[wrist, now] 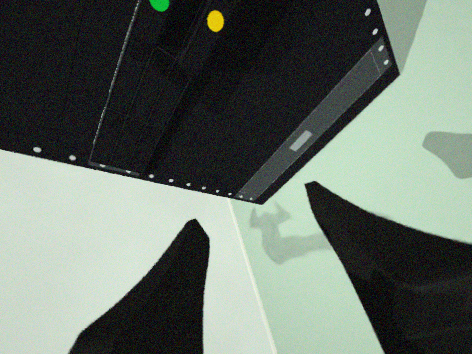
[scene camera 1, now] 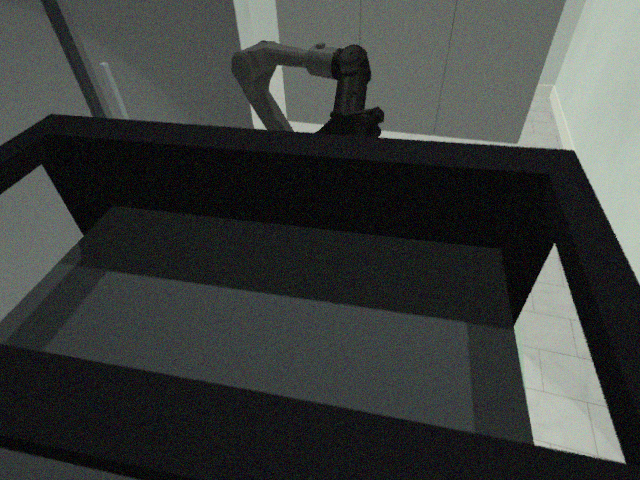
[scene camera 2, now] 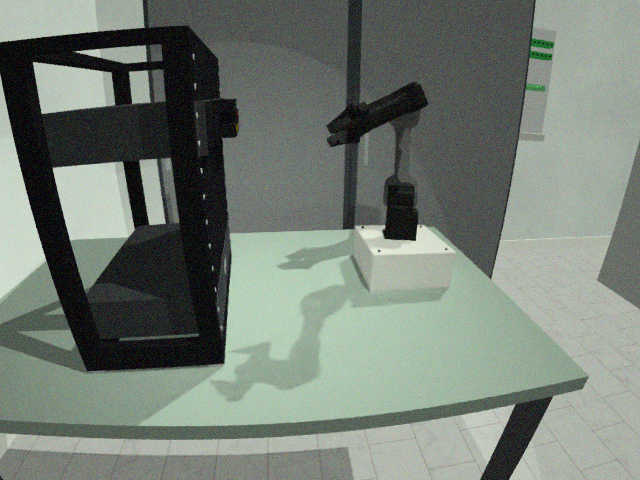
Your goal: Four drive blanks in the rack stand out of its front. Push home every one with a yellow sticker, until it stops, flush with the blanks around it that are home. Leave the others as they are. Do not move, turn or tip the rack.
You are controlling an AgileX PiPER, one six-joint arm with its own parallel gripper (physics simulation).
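The black rack (scene camera 1: 310, 144) (scene camera 2: 191, 206) (wrist: 50, 75) stands upright on the table. In the wrist view a yellow sticker (wrist: 215, 21) and a green sticker (wrist: 160, 4), cut by the top edge, show on dark blanks. In scene camera 2 a protruding blank (scene camera 2: 229, 118) stands out of the rack's upper front, with a sliver of yellow sticker (scene camera 2: 237, 127) on its face. Dark surfaces hide most blank edges and their exact depth. My gripper (scene camera 2: 329, 134) (wrist: 252, 213) is open and empty, in the air in front of the rack, clearly apart from it.
A light grey label (wrist: 301, 140) is on a grey panel (wrist: 332, 104) low on the rack's front. The arm stands on a white base block (scene camera 2: 408, 271) on the green table (scene camera 2: 413, 351). The rack's top rail hides the fingers in scene camera 1.
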